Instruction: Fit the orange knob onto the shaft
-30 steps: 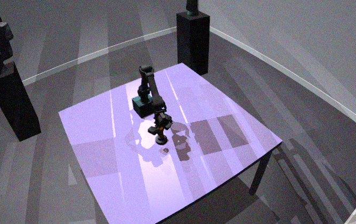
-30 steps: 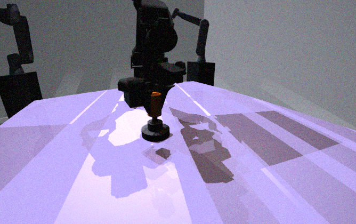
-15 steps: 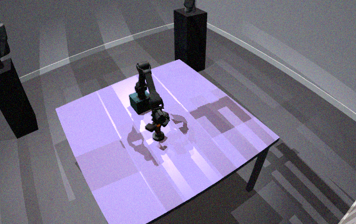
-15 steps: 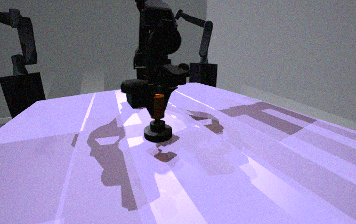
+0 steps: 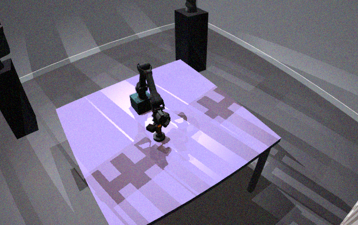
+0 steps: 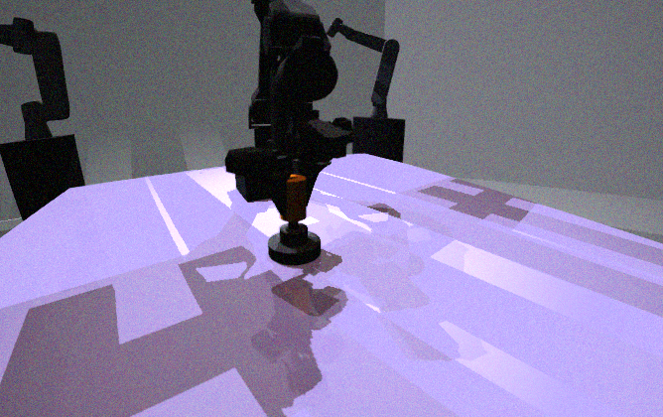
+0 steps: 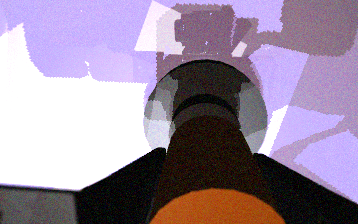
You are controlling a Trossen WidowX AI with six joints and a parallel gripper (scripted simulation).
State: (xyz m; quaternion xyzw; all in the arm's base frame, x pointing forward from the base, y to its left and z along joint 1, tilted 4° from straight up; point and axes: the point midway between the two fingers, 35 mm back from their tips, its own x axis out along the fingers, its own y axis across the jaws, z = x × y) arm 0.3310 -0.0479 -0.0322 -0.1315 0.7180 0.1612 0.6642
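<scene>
The orange knob is 20 mm above my gripper tip. From my gripper tip the other things lie so: dark round pedestal 40 mm below.
</scene>
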